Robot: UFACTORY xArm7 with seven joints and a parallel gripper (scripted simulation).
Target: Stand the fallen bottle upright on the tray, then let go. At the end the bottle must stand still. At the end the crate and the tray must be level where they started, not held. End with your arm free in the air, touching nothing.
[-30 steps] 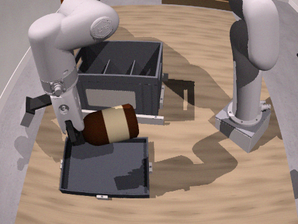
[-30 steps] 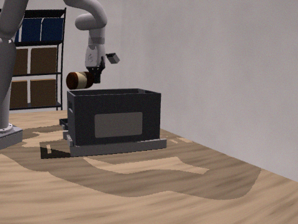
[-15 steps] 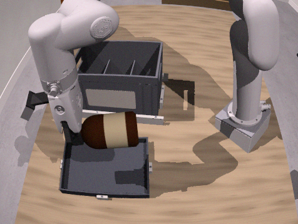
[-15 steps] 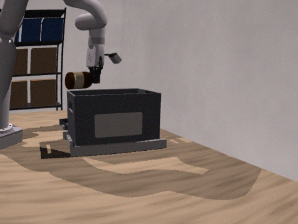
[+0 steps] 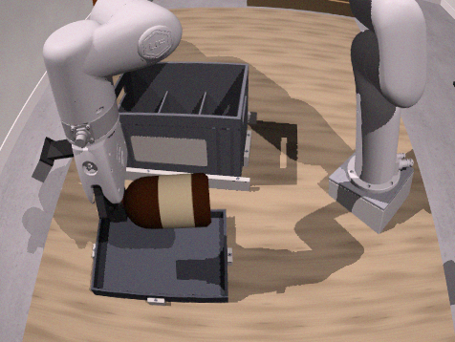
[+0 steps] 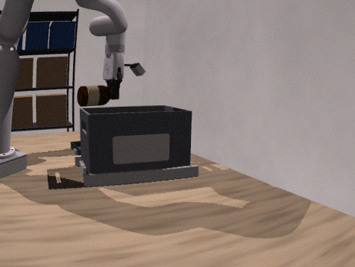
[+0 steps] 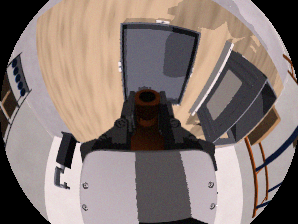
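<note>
My gripper is now 6 cm past the brown bottle. Round my hand: dark crate 6 cm behind, 31 cm to the right, 12 cm below; then tray 3 cm behind, 3 cm to the right, 19 cm below.
</note>
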